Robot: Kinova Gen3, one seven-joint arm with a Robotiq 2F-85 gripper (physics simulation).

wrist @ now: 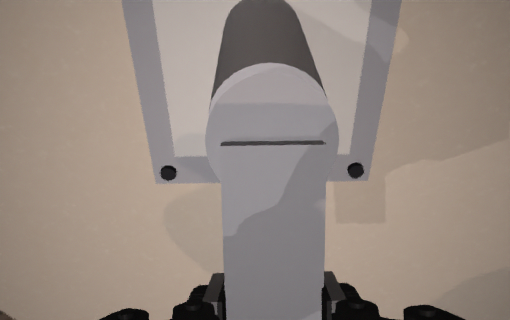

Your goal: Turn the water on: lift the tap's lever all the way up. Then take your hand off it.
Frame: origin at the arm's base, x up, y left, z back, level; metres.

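Seen in the pictures: gripper, between the fingertips: (272, 296).
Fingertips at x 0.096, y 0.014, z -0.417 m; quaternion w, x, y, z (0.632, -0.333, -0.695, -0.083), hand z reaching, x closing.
Observation:
Offsets run from my fingertips to a thing's top centre. "spot": to the spot under its first point. Level surfaces: height alone.
The tap's lever @(spot: dz +0.018, dx +0.004, dy -0.044 m) (274, 215) is a flat grey bar that runs from a round grey cap @(spot: dz +0.031, dx -0.021, dy -0.077 m) (272, 85) down to the bottom edge of the wrist view. A dark cylinder @(spot: dz +0.030, dx -0.067, dy -0.080 m) (262, 35) shows behind the cap, and a thin dark slit crosses the cap where the lever joins it. My gripper (272, 296) is shut on the lever, with one dark finger against each side of it at the bottom of the view. The lever's far end is hidden below the view's edge.
A grey rectangular frame @(spot: dz -0.064, dx -0.152, dy -0.055 m) (145, 85) with a pale inner panel @(spot: dz -0.031, dx -0.146, dy -0.051 m) (190, 75) stands behind the cylinder. Black round bolts (168, 173) (355, 170) sit at its two lower corners. A beige surface @(dx -0.160 m) (75, 175) with soft shadows lies around it.

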